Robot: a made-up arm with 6 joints.
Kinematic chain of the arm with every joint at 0, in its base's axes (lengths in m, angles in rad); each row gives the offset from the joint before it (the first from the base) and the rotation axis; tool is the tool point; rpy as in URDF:
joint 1: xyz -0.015 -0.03 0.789 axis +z
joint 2: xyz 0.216 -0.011 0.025 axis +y
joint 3: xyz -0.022 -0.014 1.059 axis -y
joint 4: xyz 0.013 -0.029 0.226 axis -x
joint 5: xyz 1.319 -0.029 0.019 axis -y
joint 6: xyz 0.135 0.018 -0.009 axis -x
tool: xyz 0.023 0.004 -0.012 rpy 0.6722 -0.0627 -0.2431
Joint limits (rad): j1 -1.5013..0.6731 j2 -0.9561..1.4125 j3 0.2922..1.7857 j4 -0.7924..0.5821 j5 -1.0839..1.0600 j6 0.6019..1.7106
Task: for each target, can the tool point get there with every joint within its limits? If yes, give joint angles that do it. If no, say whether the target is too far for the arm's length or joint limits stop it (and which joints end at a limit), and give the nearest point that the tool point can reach.
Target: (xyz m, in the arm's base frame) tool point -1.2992 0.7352 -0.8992
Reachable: no: joint limits stop it (at a limit: joint 2, joint 3, joint 5, joint 6) | nearest point -1.8338 1.0538 1.6099 | short by 2.585 m
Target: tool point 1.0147 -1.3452 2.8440
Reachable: yes | joints -0.8352 0.6517 1.5134 0.4287 -0.8291 1.5426
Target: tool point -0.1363 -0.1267 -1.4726
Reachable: no: joint limits stop it (at a limit: joint 1, joint 2, joint 3, joint 5) | nearest point 0.0623 -1.9770 -0.2051 | short by 2.252 m
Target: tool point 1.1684 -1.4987 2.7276
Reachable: yes | joints -0.8503 0.7865 1.5591 0.0543 -0.4053 1.5072
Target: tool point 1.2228 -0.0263 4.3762
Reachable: no: too far | nearest point 0.9108 -0.0272 3.2881 | short by 1.132 m
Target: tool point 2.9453 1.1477 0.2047
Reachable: no: too far | nearest point 2.4546 0.9525 0.4233 | short by 0.572 m
